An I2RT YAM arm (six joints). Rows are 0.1 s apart.
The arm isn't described. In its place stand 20 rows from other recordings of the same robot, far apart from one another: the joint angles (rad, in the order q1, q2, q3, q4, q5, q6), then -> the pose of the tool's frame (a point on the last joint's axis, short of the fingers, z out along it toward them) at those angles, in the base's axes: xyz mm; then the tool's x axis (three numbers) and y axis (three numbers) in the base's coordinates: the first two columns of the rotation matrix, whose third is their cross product.
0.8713, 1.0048, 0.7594, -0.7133, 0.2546, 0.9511 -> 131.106 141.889 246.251 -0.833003 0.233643 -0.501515 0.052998 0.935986 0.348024
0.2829, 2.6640, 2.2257, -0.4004, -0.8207, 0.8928 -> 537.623 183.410 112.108 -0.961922 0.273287 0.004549 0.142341 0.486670 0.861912
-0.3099, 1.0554, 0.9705, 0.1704, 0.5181, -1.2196 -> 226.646 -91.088 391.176 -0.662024 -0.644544 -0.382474 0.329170 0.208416 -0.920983
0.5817, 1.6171, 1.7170, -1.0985, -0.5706, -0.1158 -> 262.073 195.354 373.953 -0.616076 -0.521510 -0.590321 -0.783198 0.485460 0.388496
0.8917, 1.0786, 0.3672, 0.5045, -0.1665, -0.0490 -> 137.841 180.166 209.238 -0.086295 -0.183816 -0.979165 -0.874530 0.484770 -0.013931
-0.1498, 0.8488, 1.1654, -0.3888, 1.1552, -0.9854 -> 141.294 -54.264 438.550 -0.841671 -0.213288 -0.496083 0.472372 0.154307 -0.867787
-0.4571, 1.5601, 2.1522, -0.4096, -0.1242, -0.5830 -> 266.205 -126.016 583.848 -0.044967 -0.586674 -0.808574 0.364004 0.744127 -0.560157
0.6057, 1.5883, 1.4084, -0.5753, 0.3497, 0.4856 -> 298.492 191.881 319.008 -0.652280 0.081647 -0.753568 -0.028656 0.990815 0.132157
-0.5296, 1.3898, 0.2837, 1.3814, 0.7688, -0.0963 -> 187.496 -138.437 208.130 0.143076 -0.163832 -0.976057 0.958733 0.267755 0.095594
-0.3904, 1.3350, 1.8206, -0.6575, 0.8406, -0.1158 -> 214.900 -117.118 520.890 -0.264886 0.025668 -0.963938 0.908145 0.342735 -0.240428
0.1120, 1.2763, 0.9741, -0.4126, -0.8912, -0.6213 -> 263.136 57.461 287.330 -0.148949 -0.384892 -0.910863 -0.910930 0.411800 -0.025049
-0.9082, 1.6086, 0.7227, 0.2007, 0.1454, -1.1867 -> 190.328 -252.309 156.400 -0.933101 -0.295366 -0.205135 -0.042756 0.657508 -0.752234
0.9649, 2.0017, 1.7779, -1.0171, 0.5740, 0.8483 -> 252.876 331.049 259.206 -0.798933 -0.047028 -0.599579 0.013980 0.995216 -0.096689
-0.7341, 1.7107, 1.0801, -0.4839, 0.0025, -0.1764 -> 251.154 -226.743 180.537 -0.773838 0.461891 -0.433395 0.543369 0.835718 -0.079533
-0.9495, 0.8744, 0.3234, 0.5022, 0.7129, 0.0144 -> 92.606 -169.361 233.961 -0.014059 0.038353 -0.999165 0.995660 -0.091404 -0.017518
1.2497, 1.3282, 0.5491, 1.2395, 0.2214, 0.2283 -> 92.782 254.185 288.627 -0.058873 0.522593 -0.850547 -0.872966 0.386329 0.297792
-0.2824, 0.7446, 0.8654, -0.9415, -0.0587, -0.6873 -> 131.696 -36.037 301.354 -0.695240 -0.457755 -0.554167 -0.260459 0.879029 -0.399335
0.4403, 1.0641, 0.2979, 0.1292, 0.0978, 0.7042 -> 180.588 81.241 152.594 -0.638718 0.411333 -0.650264 0.079193 0.875768 0.476191
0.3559, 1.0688, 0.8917, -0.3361, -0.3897, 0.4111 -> 218.244 95.557 308.329 -0.674631 0.143590 -0.724055 -0.395933 0.757463 0.519121
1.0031, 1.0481, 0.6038, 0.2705, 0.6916, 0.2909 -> 145.554 186.015 273.581 -0.178461 0.131012 -0.975186 -0.271891 0.945940 0.176840
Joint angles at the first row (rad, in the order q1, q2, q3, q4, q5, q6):
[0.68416, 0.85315, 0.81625, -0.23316, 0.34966, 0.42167]
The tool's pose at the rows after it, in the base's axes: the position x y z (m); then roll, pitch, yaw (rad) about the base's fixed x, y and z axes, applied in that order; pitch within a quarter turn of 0, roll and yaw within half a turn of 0:
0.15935 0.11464 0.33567 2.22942 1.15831 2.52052
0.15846 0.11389 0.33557 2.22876 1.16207 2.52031
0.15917 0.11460 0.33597 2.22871 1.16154 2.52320
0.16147 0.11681 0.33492 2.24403 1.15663 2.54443
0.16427 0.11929 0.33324 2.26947 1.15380 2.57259
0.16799 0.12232 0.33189 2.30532 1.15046 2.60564
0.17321 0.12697 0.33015 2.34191 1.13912 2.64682
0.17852 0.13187 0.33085 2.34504 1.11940 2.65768
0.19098 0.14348 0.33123 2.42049 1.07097 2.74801
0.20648 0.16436 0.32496 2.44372 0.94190 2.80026
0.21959 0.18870 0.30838 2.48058 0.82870 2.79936
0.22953 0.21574 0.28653 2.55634 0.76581 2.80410
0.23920 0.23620 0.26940 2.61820 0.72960 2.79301
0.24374 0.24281 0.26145 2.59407 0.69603 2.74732
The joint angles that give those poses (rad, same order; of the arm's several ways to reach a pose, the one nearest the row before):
[0.68415, 0.84773, 0.81609, -0.23165, 0.33999, 0.42281]
[0.68415, 0.84217, 0.81302, -0.23163, 0.34053, 0.41905]
[0.68416, 0.84666, 0.81599, -0.23015, 0.33757, 0.41878]
[0.68416, 0.86053, 0.81916, -0.22706, 0.32983, 0.41989]
[0.68414, 0.87697, 0.82177, -0.22330, 0.32521, 0.41811]
[0.68415, 0.89937, 0.82966, -0.22311, 0.32540, 0.41638]
[0.68415, 0.93140, 0.84200, -0.22245, 0.31638, 0.41903]
[0.68413, 0.96449, 0.86317, -0.22395, 0.30320, 0.43399]
[0.68432, 1.04610, 0.92399, -0.26086, 0.27166, 0.45370]
[0.70075, 1.16483, 1.00038, -0.31478, 0.21247, 0.54640]
[0.73736, 1.28751, 1.05089, -0.34253, 0.22535, 0.65781]
[0.78634, 1.41521, 1.09549, -0.35710, 0.28613, 0.74444]
[0.81421, 1.52382, 1.14772, -0.37765, 0.33803, 0.81147]
[0.81761, 1.56149, 1.15662, -0.36218, 0.33599, 0.86493]

